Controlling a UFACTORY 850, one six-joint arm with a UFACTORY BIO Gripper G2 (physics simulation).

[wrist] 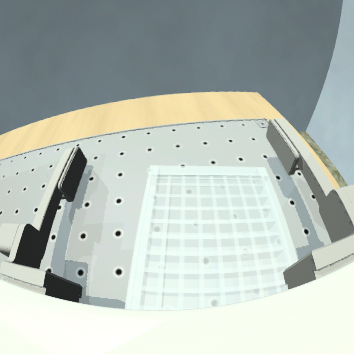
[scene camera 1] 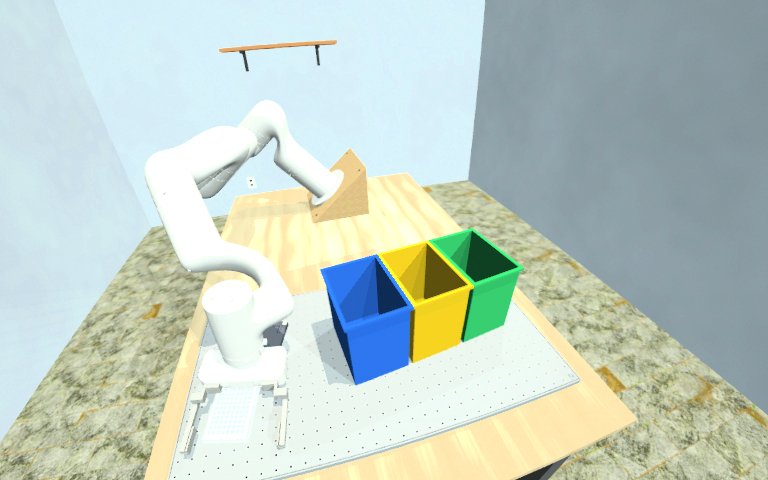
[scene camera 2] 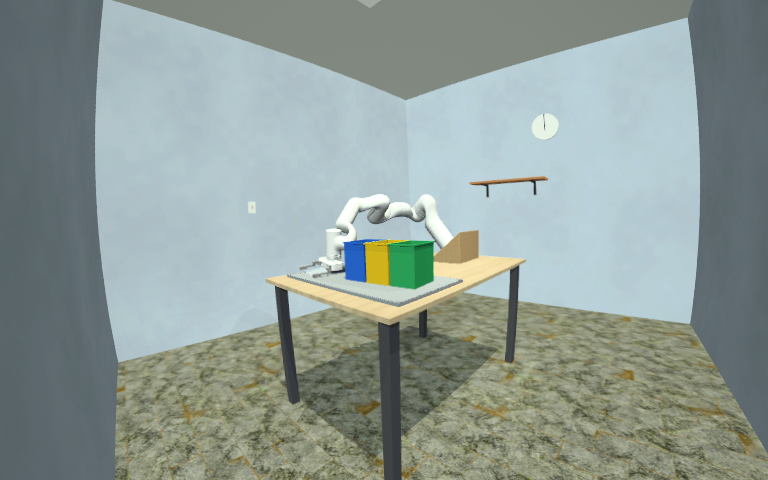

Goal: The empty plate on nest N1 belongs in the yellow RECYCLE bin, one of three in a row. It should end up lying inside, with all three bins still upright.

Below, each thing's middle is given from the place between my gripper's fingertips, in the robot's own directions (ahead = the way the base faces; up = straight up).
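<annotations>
Counted from my hand: pale plate (scene camera 1: 231,418), 9 cm behind, 1 cm below; blue bin (scene camera 1: 371,314), 30 cm to the left, 13 cm behind, 7 cm above; yellow bin (scene camera 1: 439,293), 43 cm to the left, 12 cm behind, 7 cm above; green bin (scene camera 1: 494,274), 56 cm to the left, 12 cm behind, 7 cm above.
</annotations>
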